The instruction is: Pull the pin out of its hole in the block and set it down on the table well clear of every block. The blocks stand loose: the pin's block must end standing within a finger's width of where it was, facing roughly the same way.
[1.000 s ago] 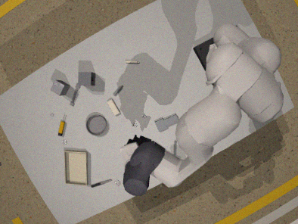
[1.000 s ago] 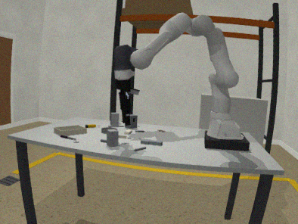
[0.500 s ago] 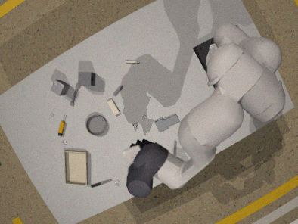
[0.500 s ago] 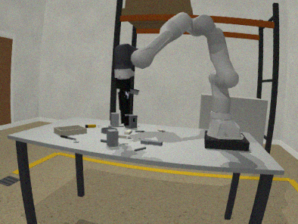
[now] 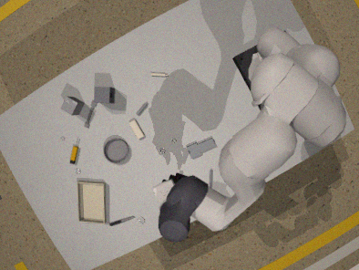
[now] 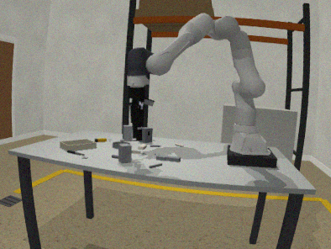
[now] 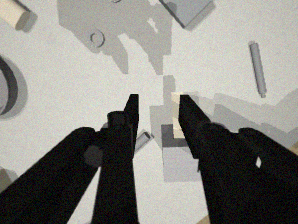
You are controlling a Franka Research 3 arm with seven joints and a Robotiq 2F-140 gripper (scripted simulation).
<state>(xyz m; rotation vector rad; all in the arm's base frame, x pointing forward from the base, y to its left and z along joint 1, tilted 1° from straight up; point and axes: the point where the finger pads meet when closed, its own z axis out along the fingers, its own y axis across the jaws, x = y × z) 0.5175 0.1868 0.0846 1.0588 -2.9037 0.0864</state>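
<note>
Now: hand 9 cm above the cream pin and 4 cm to the right of it. From my hand the other things lie so: short grey pin: 12 cm below, 9 cm ahead, 3 cm to the left; grey block: 9 cm below, 6 cm to the left, 3 cm ahead; grey rod: 12 cm below, 11 cm behind, 10 cm to the left.
</note>
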